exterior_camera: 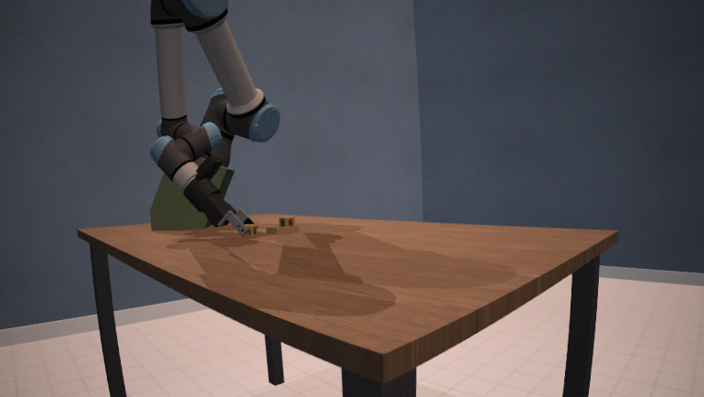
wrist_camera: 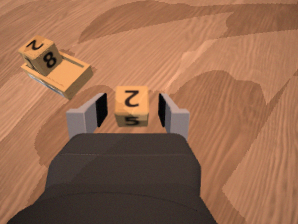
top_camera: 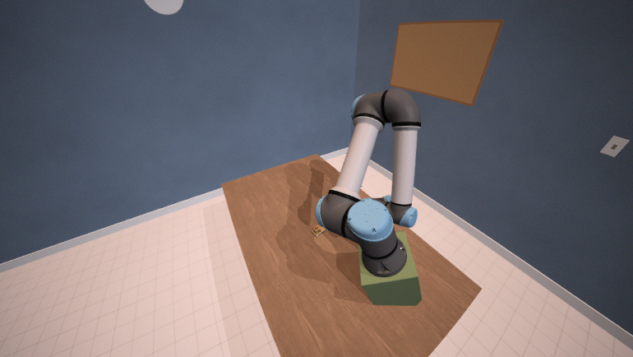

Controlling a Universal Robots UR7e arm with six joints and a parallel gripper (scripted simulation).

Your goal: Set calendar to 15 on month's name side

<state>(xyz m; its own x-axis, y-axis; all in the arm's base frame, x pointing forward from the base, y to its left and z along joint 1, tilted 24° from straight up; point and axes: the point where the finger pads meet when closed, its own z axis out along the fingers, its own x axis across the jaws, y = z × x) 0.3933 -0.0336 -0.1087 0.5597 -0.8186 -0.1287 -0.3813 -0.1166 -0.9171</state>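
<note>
The wooden cube is 10 mm ahead of my hand and 10 mm below it. From my hand the other things lie so: wooden tray 110 mm to the left, 20 mm below.
</note>
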